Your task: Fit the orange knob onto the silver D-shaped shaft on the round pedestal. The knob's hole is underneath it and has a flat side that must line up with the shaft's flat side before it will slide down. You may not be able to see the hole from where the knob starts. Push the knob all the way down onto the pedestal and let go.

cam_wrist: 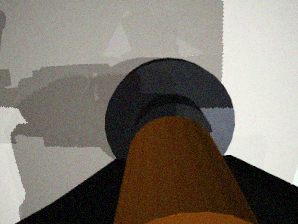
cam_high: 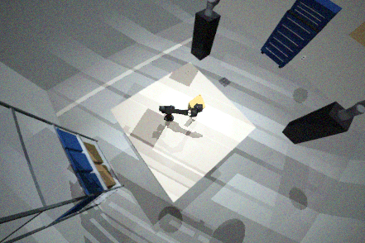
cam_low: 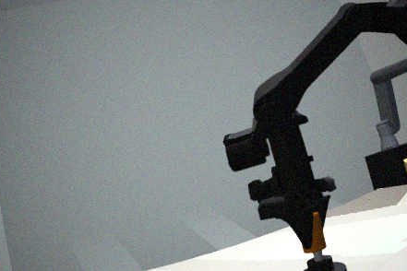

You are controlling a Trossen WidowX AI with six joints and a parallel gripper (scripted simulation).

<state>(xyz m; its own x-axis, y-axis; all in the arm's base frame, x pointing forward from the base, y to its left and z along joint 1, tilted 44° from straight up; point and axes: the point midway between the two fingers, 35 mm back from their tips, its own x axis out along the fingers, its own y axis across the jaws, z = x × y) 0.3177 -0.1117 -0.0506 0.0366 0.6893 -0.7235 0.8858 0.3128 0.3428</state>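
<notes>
Now: the orange knob 30 mm above my gripper tip. From my gripper tip the other things lie so: dark round pedestal (40 mm below).
</notes>
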